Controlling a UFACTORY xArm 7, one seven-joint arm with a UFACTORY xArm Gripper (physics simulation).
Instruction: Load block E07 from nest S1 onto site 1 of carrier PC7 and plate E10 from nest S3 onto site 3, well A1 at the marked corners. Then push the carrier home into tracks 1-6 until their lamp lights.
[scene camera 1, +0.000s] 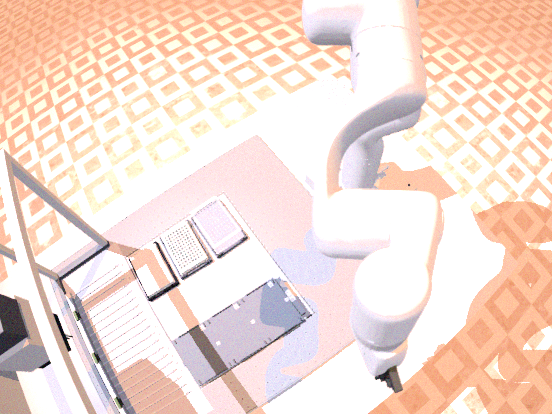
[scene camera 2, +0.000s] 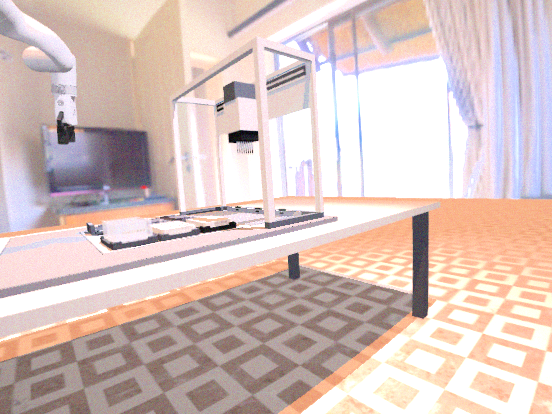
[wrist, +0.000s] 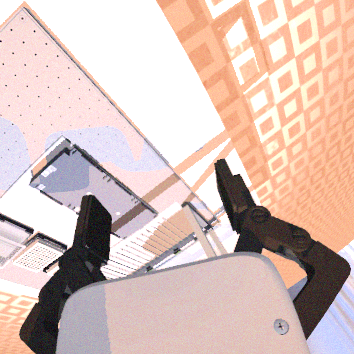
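Seen in the pictures: gripper, fingertip midpoint: (scene camera 2: 67, 143) (wrist: 157, 189); arm's base at its link origin: (scene camera 1: 357, 180).
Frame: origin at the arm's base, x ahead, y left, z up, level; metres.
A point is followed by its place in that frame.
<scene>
A tall pale block (scene camera 1: 219, 226) (scene camera 2: 127, 228) sits in the nest nearest the arm. A white welled plate (scene camera 1: 184, 247) @[x 0.500, y -0.051, z -0.017 m] (scene camera 2: 172, 229) @[x 0.492, y -0.116, z -0.014 m] (wrist: 37, 255) @[x 0.496, y -0.044, z -0.013 m] is in the middle nest. A flat white plate (scene camera 1: 154, 274) @[x 0.604, y -0.016, z -0.011 m] sits in the nest nearest the gantry. Labels and A1 marks are too small to read. The grey carrier (scene camera 1: 235, 327) @[x 0.467, y 0.198, z -0.026 m] (wrist: 120, 198) @[x 0.485, y 0.252, z -0.026 m] lies flat in front of the nests, its sites bare, one end beside the white ribbed tracks (scene camera 1: 125, 320) @[x 0.740, y 0.058, z -0.038 m] (wrist: 145, 243) @[x 0.716, y 0.196, z -0.033 m]. No lit lamp can be made out. My gripper (scene camera 1: 391, 382) (scene camera 2: 66, 134) @[x 0.262, y 0.393, z 0.264 m] (wrist: 157, 189) @[x 0.262, y 0.393, z 0.264 m] is open and empty, high and apart from the carrier and the nests.
A white gantry frame (scene camera 2: 264, 150) @[x 0.718, y -0.189, z 0.161 m] (scene camera 1: 60, 207) @[x 0.720, y -0.170, z 0.226 m] rises over the tracks. A pipetting head (scene camera 2: 241, 114) @[x 0.789, y 0.068, z 0.309 m] with tips hangs inside it. A pink and blue perforated mat (scene camera 1: 250, 165) @[x 0.232, y -0.207, z -0.037 m] (wrist: 75, 100) @[x 0.238, y 0.318, z -0.037 m] lies under the setup on the white table (scene camera 2: 370, 220) @[x 1.014, y -0.262, z -0.050 m].
</scene>
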